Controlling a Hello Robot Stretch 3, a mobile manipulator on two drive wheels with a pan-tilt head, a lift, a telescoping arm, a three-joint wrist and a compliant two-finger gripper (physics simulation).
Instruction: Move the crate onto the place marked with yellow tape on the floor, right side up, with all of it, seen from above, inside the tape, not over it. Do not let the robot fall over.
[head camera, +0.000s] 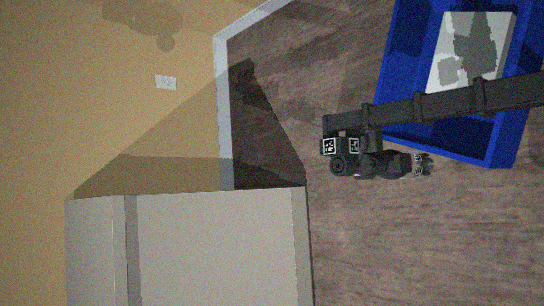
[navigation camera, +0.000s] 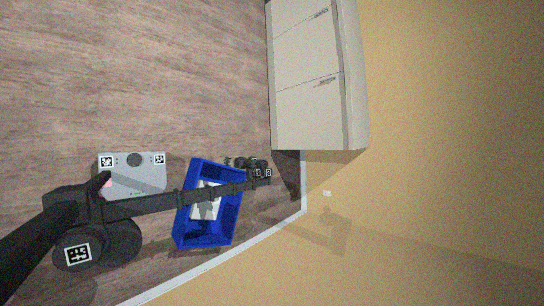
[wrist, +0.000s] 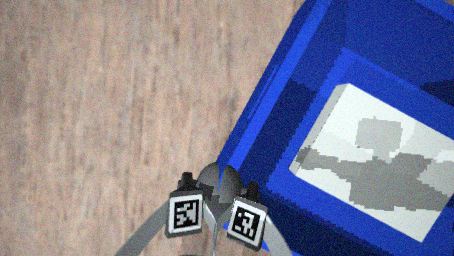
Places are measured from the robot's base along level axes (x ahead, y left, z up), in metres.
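Where they show: gripper, between the fingertips: (head camera: 428, 164) (navigation camera: 225, 161); robot's base, origin of its link: (navigation camera: 134, 158).
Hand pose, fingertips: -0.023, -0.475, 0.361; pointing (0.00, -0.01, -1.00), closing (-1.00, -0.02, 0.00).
Observation:
Each offset is from my fingertips to the top centre of the thing, as dx, dy, dz.
The blue crate {-0.332, +0.007, -0.140} (head camera: 389, 80) (navigation camera: 231, 205) (wrist: 287, 82) stands upright on the floor, its open top up. A white block {-0.332, +0.007, -0.289} (head camera: 505, 22) (navigation camera: 212, 211) (wrist: 327, 187) lies in it. My gripper (head camera: 428, 164) (navigation camera: 228, 161) (wrist: 219, 183) is shut with its fingertips together and points down beside the crate's short end. In the wrist view the fingertips overlap the outer edge of the crate near a corner. Their height against the rim and any contact are hard to tell. My arm crosses above the crate. The yellow tape does not show in these views.
A pale cabinet (head camera: 215, 245) (navigation camera: 310, 115) stands past the gripper against the tan wall (head camera: 125, 115) (navigation camera: 450, 150). A white skirting board (head camera: 223, 110) (navigation camera: 200, 270) runs behind the crate. My base (navigation camera: 145, 172) stands on the crate's other side.

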